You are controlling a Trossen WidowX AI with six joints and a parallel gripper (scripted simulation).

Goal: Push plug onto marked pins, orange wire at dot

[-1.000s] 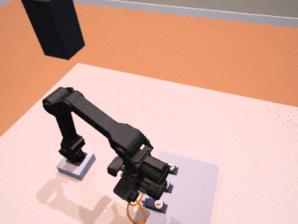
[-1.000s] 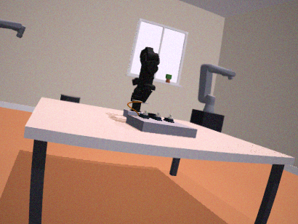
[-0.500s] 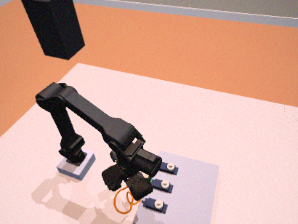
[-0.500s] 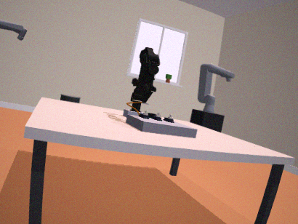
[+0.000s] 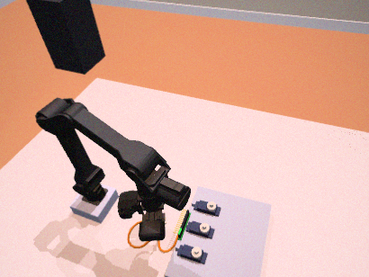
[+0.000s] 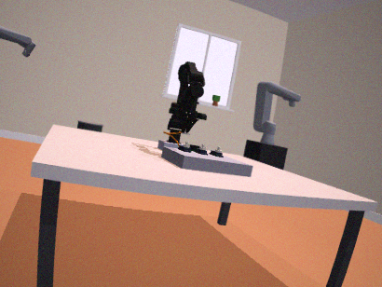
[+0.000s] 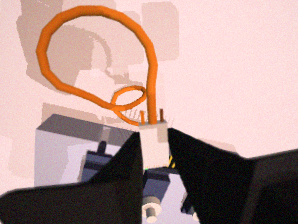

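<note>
Now: gripper tip 60 mm short of the green band, 40 mm above it and 10 mm to the right of it. The rest, counted from my gripper tip: grey printed holder: 220 mm ahead, 90 mm below, 50 mm to the left.
</note>
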